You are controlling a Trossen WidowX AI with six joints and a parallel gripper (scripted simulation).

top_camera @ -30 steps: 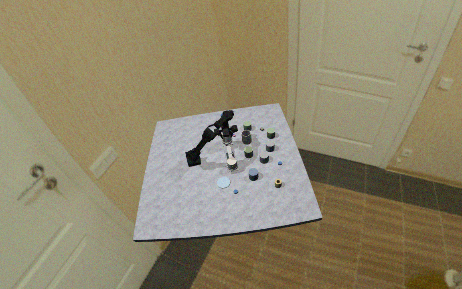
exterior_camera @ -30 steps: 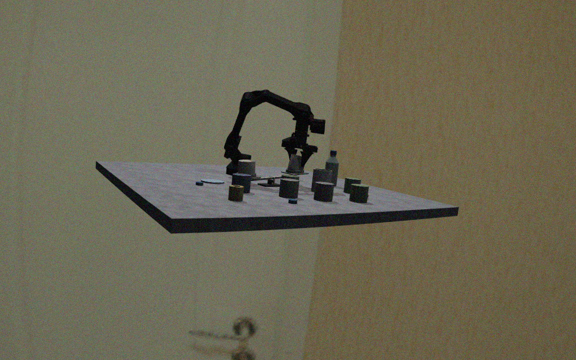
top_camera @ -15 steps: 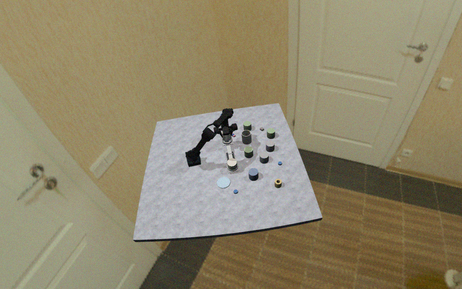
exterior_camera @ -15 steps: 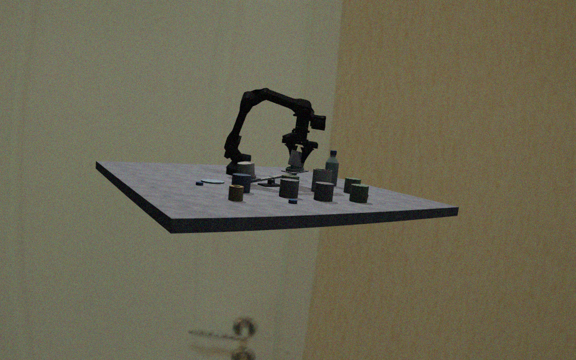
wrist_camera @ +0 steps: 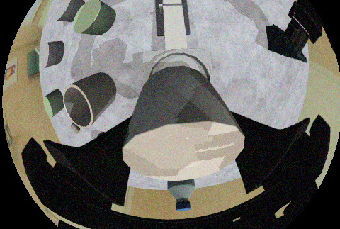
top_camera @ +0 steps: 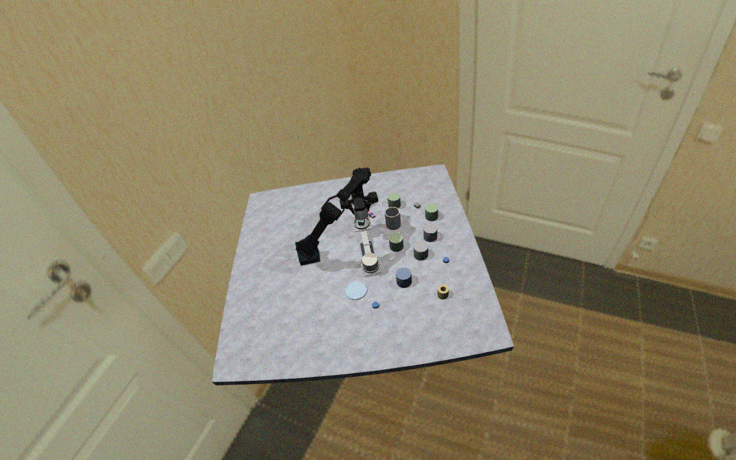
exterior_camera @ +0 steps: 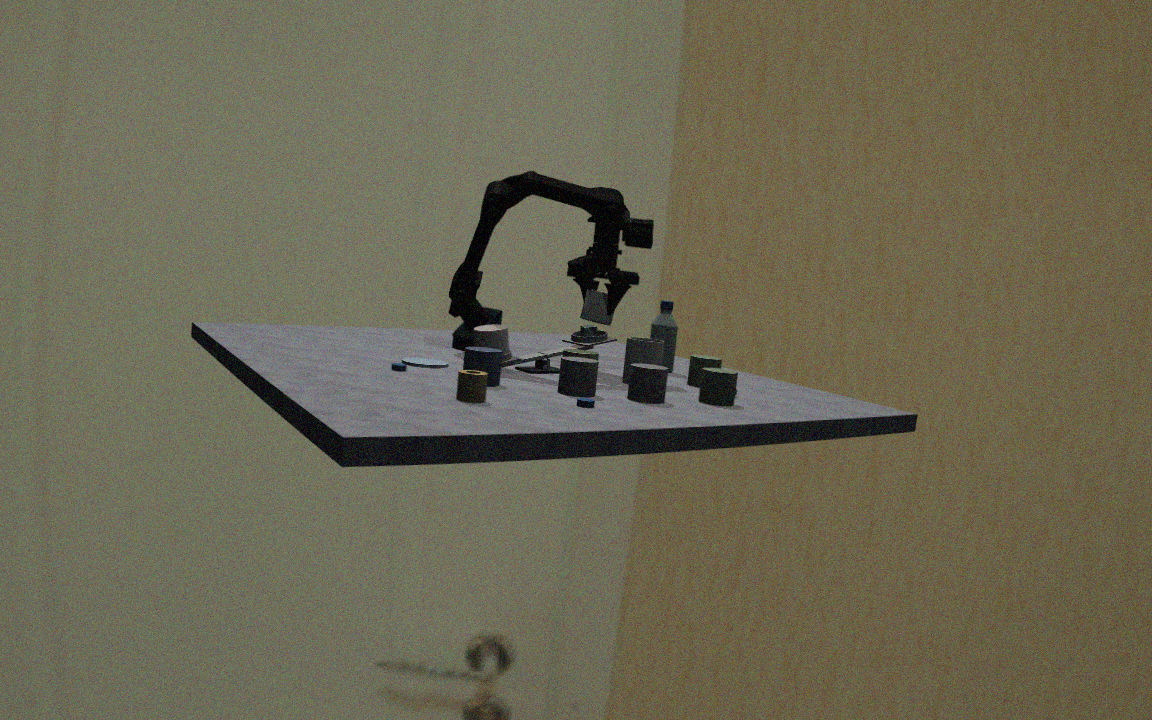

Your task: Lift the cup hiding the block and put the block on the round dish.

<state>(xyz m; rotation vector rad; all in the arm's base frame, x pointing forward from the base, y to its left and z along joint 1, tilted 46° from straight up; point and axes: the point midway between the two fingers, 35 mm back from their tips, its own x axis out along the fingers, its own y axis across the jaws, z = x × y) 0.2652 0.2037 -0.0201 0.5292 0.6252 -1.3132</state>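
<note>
Now: the greenish block 5 cm below my gripper tip and 2 cm to the right of it. Round my gripper tip: balance beam 14 cm to the right, 9 cm below, 1 cm ahead; pale blue round dish 39 cm to the right, 13 cm below, 5 cm behind.
</note>
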